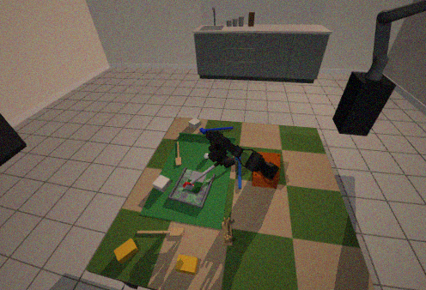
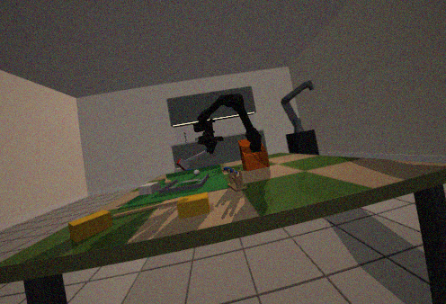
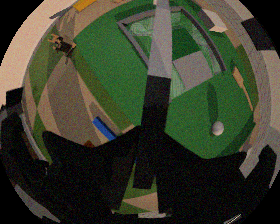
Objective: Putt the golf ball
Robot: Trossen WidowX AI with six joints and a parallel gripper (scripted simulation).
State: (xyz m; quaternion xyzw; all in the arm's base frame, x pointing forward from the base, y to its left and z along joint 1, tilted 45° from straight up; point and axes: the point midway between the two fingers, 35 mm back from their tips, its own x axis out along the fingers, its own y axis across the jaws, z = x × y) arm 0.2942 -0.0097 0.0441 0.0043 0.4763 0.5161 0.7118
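Now: gripper tip 9 cm to the right of the red putter and 8 cm short of it. Also, from my gripper tip: wooden stand: 33 cm to the left, 11 cm below, 9 cm behind; then golf ball: 17 cm to the right, 14 cm ahead, 12 cm below.
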